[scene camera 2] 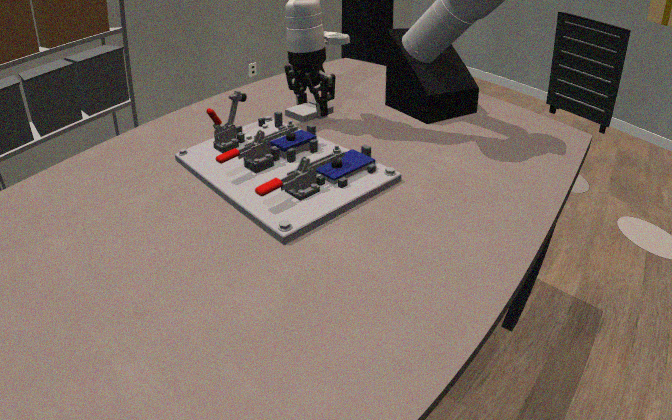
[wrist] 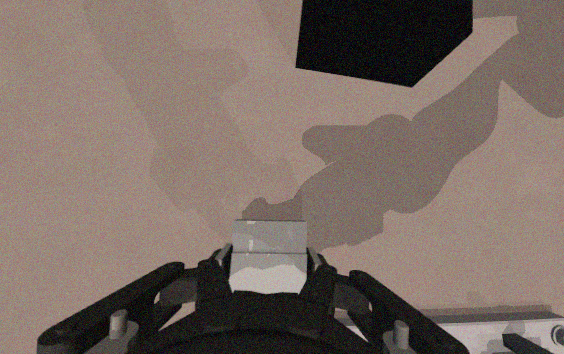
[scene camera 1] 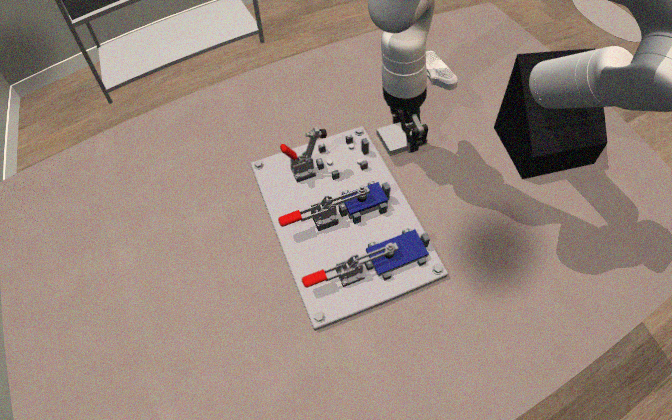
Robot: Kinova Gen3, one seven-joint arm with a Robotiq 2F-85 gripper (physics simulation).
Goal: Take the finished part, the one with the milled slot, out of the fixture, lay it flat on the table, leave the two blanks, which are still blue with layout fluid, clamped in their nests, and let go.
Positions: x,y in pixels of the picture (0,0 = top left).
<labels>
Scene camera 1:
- gripper: 405,137
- blue blank: 410,247
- finished part: 393,138
</labels>
